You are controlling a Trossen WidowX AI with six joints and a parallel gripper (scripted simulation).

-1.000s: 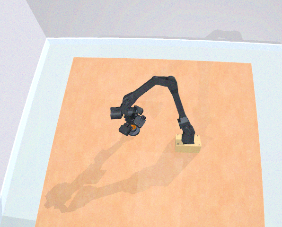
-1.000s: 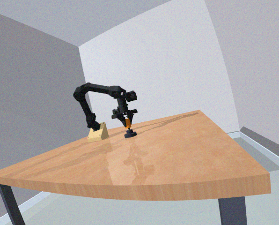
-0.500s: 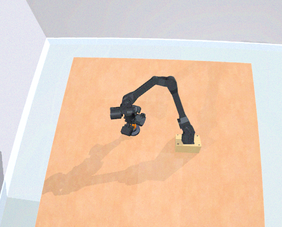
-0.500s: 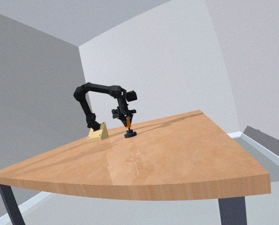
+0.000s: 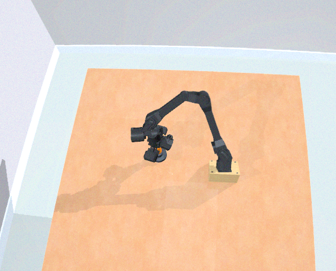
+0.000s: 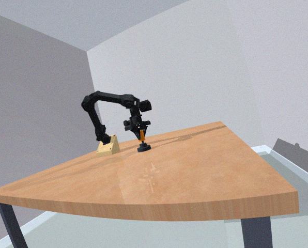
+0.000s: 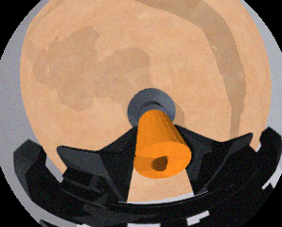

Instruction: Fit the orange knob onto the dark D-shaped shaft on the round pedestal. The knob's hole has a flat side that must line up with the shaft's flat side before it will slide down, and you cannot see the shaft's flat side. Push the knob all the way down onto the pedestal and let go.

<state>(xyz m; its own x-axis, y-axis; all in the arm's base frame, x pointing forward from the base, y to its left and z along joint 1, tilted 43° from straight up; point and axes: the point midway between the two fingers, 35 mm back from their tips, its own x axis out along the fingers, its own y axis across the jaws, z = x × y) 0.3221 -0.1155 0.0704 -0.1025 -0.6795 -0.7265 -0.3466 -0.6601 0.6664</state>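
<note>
Now: the orange knob 2 cm above my gripper tip. The rest, counted from my gripper tip: dark round pedestal (4 cm below).
</note>
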